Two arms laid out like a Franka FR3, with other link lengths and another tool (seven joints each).
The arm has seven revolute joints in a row. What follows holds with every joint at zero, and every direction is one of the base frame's.
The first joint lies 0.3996 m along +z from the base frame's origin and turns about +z.
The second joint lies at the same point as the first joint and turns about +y.
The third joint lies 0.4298 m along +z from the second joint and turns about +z.
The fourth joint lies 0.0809 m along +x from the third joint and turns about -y.
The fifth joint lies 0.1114 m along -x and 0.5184 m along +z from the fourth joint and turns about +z.
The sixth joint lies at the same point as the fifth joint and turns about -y.
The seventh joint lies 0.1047 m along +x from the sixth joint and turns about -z.
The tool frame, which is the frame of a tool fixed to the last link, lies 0.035 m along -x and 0.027 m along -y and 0.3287 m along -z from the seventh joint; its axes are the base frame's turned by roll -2.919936, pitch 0 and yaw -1.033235 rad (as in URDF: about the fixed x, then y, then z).
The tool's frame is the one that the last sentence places.
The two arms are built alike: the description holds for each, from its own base.
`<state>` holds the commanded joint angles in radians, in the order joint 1, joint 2, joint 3, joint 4, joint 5, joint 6, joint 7, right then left.
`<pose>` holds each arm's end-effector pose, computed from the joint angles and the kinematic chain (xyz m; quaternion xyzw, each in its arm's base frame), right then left.
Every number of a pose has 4 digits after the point. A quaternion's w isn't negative.
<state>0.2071 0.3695 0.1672 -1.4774 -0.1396 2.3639 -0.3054 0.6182 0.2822 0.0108 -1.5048 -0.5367 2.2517 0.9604</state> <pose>0.9514 0.2908 0.4979 -0.9365 0.1207 -0.2518 0.2123 0.8155 0.4698 0.5444 -0.7788 0.4683 -0.3405 0.2414</pose>
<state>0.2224 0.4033 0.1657 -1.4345 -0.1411 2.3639 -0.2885 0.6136 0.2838 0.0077 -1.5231 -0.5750 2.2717 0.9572</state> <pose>0.9614 0.3070 0.4966 -0.9341 0.1234 -0.2536 0.2190 0.8230 0.4609 0.5366 -0.7827 0.4551 -0.3536 0.2353</pose>
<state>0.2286 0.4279 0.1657 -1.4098 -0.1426 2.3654 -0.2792 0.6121 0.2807 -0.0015 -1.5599 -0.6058 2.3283 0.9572</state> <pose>0.9683 0.3148 0.4909 -0.9331 0.1257 -0.2533 0.2221 0.8301 0.4580 0.5247 -0.7859 0.4389 -0.3628 0.2410</pose>
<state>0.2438 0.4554 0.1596 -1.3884 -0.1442 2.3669 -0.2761 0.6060 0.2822 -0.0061 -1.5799 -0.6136 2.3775 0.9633</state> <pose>0.9735 0.3260 0.4793 -0.9341 0.1234 -0.2503 0.2224 0.8368 0.4589 0.5172 -0.7843 0.4339 -0.3645 0.2526</pose>
